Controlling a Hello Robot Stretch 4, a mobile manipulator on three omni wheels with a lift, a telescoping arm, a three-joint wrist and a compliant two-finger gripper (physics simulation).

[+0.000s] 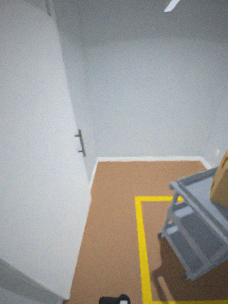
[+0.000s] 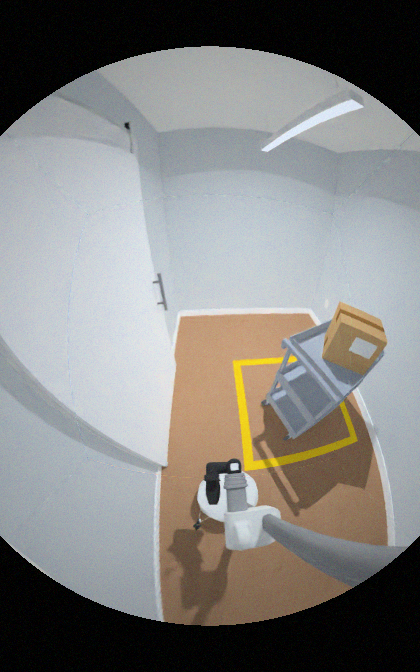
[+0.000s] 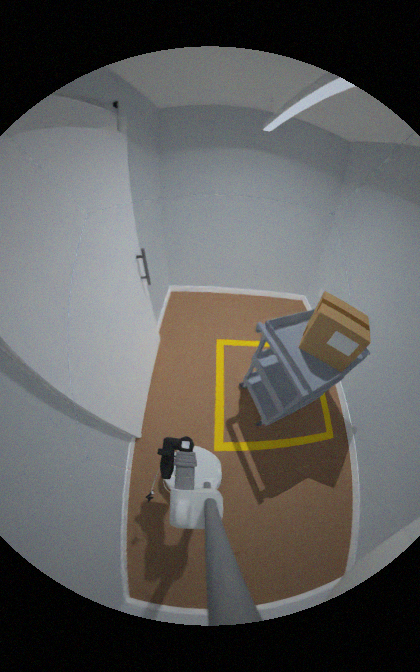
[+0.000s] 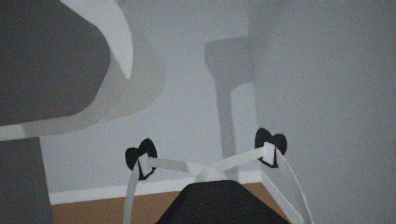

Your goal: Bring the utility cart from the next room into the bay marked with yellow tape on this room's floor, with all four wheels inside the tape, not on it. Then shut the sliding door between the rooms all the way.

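Frame: origin at the robot's base, x down, y left, z ahead, level; millimetres.
Where they show: gripper, fingertip midpoint: (image 4: 205,146).
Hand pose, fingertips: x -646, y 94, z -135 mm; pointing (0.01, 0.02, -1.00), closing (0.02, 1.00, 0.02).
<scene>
Each offset is from my fingertips to the top centre of the thing. "spot": to the spot under its first point.
The grey utility cart (image 1: 200,190) (image 2: 312,350) (image 3: 290,340) stands askew over the yellow tape bay (image 1: 141,240) (image 2: 243,415) (image 3: 219,395). Its two visible wheels are inside the tape; the others are hidden, so I cannot tell where they stand. The white sliding door (image 1: 35,150) (image 2: 110,300) (image 3: 100,280) runs along the left wall, its bar handle @(spot: dx -284, dy +292, dz +1355 mm) (image 1: 81,142) (image 2: 162,291) (image 3: 145,266) near its far edge. Whether it closes the doorway fully, I cannot tell. My gripper (image 2: 197,524) (image 3: 150,496) (image 4: 205,146) is open and empty, low beside my base, apart from the handle and cart.
A cardboard box @(spot: dx -269, dy -700, dz +783 mm) (image 1: 220,185) (image 2: 354,340) (image 3: 336,332) sits on the cart's top tray. The arm is drawn in close over the round white base (image 2: 250,492) (image 3: 207,467), left of the bay's near corner. Walls with white skirting enclose the floor; the right wall is close behind the cart.
</scene>
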